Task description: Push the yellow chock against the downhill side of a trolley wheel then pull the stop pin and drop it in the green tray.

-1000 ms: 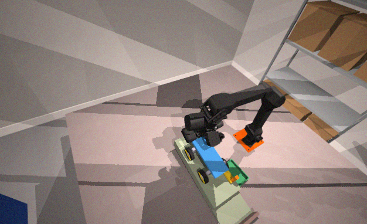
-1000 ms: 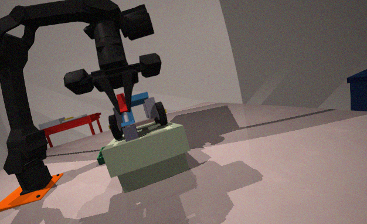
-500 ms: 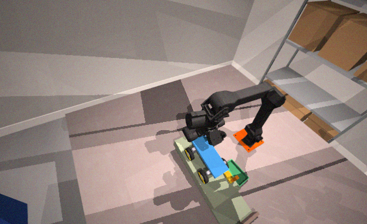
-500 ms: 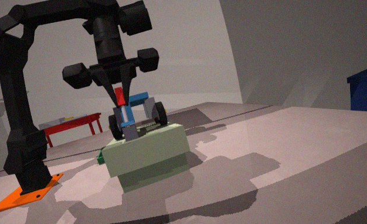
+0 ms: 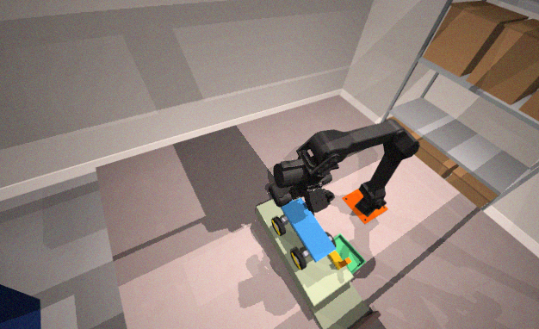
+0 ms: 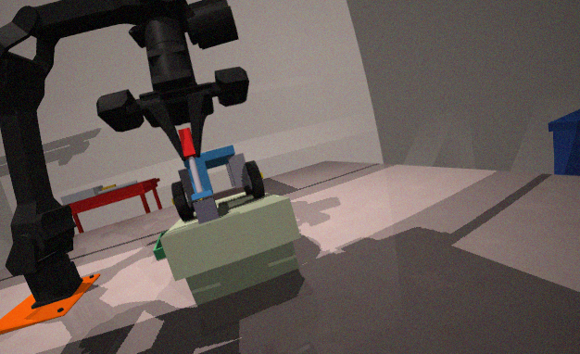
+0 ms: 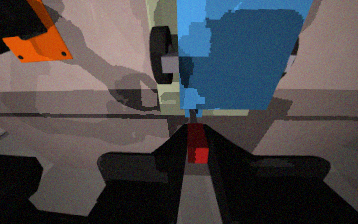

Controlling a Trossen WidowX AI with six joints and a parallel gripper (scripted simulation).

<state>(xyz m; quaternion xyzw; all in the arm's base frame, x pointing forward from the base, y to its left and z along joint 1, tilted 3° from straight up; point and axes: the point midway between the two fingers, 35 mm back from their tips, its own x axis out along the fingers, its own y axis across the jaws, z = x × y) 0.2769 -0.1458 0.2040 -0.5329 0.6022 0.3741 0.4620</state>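
My gripper tip is now 220 mm to the right of the green tray, 170 mm above it and 70 mm past it. Round my gripper tip: blue trolley: 100 mm to the left, 50 mm below, 40 mm ahead; pale green ramp: 120 mm below, 110 mm to the left, 40 mm ahead; red-headed stop pin: right at my gripper tip.
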